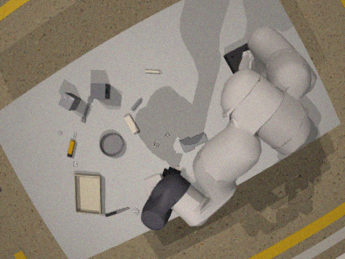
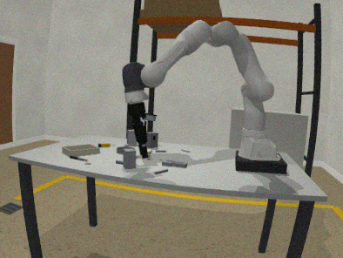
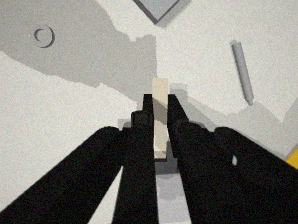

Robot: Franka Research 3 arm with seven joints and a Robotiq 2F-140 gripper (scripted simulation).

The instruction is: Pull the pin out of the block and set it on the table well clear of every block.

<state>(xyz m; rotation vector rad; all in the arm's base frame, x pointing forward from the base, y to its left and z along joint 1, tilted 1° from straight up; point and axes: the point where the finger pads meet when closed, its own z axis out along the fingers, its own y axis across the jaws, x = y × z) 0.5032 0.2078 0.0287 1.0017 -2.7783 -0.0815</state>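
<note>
Right now my hand is 50 mm short of the grey block, 40 mm to the right of it and 30 mm above it. From my hand the other things lie so: cream pin: 30 mm below; short grey pin: 100 mm ahead, 10 mm to the left, 70 mm below; grey rod: 90 mm behind, 80 mm to the left, 70 mm below.
</note>
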